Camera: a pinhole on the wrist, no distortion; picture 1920 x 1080 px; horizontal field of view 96.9 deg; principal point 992.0 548.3 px. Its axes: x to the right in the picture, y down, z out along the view. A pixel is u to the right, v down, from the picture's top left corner.
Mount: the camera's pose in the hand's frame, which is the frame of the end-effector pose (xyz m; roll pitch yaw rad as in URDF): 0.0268 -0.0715 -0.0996 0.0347 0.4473 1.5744
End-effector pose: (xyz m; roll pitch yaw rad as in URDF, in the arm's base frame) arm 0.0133 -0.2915 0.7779 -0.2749 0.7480 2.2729
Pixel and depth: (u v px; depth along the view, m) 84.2 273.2 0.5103
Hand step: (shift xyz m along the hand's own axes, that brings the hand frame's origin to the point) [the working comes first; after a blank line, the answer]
In the camera's frame: -0.5445 -0.1650 0.5103

0.2104 -0.3436 0.5906
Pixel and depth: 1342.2 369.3 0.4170
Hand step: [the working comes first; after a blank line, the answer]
In the camera's frame: 0.1716 -0.0877 0.4170

0.1277 0.2626 0.1992
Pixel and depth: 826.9 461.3 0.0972
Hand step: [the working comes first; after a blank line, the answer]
In the camera's frame: -0.0189 -0.0099 0.0972

0.0400 -0.0466 -0.0042
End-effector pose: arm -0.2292 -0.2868 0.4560 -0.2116 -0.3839 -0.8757
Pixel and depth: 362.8 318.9 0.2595
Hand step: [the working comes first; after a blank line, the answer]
In the camera's frame: -0.1919 -0.0700 0.2595

0.1059 -0.1331 0.2150
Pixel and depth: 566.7 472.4 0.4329
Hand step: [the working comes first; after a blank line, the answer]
In the camera's frame: -0.2164 -0.0386 0.4329

0.0804 -0.0799 0.3829
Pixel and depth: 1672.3 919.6 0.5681
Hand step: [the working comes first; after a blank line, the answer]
In the camera's frame: 0.4542 0.2479 0.5681

-0.2036 0.5865 0.2236
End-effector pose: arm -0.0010 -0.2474 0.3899 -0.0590 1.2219 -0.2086
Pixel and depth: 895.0 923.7 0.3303
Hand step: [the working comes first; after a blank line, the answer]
In the camera's frame: -0.0377 0.1457 0.3303

-0.1078 0.0390 0.2189
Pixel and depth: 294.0 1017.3 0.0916
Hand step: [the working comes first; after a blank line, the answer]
In the camera's frame: -0.0751 0.0505 0.0916

-0.0204 -0.0991 0.0170
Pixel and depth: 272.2 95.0 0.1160
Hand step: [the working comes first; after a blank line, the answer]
In the camera's frame: -0.0981 -0.0618 0.1160

0.0927 -0.1105 0.0454
